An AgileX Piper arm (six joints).
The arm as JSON. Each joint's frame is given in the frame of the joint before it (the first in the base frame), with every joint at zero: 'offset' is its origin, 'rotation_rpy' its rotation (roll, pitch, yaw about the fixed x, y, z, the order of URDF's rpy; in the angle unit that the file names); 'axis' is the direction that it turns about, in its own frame. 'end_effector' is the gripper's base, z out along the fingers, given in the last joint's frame.
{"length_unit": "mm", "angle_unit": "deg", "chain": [
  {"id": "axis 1", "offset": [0.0, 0.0, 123.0], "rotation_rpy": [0.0, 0.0, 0.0], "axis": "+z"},
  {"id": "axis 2", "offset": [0.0, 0.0, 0.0], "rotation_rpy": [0.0, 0.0, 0.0], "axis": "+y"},
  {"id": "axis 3", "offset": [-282.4, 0.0, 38.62], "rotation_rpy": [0.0, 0.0, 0.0], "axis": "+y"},
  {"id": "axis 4", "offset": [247.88, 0.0, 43.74], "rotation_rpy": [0.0, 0.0, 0.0], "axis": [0.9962, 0.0, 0.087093]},
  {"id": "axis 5", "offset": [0.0, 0.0, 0.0], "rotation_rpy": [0.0, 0.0, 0.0], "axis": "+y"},
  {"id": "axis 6", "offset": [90.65, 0.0, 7.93], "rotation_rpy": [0.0, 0.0, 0.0], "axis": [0.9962, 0.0, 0.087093]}
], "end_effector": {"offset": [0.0, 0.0, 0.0], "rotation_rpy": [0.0, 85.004, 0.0]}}
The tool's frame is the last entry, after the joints.
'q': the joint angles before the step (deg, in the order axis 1, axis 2, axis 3, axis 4, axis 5, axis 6). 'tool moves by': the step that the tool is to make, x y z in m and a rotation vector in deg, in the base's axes. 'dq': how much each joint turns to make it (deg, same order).
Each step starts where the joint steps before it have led.
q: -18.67, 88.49, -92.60, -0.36, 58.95, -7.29
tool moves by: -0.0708, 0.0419, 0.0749, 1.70, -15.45, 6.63
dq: 0.74, -14.46, 0.01, 10.10, 0.61, -4.41
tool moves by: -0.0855, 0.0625, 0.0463, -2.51, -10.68, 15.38
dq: 9.00, -13.88, -0.02, 5.83, 4.08, -5.36
